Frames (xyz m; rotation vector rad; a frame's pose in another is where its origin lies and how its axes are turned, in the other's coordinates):
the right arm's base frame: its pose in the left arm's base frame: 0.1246 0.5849 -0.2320 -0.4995 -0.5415 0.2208
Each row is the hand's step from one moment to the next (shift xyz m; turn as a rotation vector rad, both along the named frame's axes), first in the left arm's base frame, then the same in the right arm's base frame.
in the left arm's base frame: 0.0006 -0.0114 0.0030 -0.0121 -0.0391 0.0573
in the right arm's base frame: -0.0019 -0.0114 -0.0026 0.0021 -0.0618 0.0336
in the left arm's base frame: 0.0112 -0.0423 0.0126 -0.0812 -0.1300 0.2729
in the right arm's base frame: 0.0010 -0.0435 -0.0134 0.0086 -0.2446 0.1951
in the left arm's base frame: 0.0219 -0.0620 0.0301 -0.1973 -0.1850 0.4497
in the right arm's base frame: 0.0111 -0.0701 -0.0140 -0.0293 -0.3735 0.3675
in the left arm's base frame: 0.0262 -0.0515 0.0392 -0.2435 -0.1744 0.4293
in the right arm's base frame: 0.0222 -0.0660 -0.0055 -0.0735 -0.3507 0.3816
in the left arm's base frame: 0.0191 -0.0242 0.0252 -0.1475 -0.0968 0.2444
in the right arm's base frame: 0.0191 -0.0349 -0.0012 -0.0484 -0.1969 0.2230
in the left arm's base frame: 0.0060 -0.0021 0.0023 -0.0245 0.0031 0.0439
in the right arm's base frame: 0.0053 -0.0034 -0.0024 -0.0003 -0.0179 0.0471
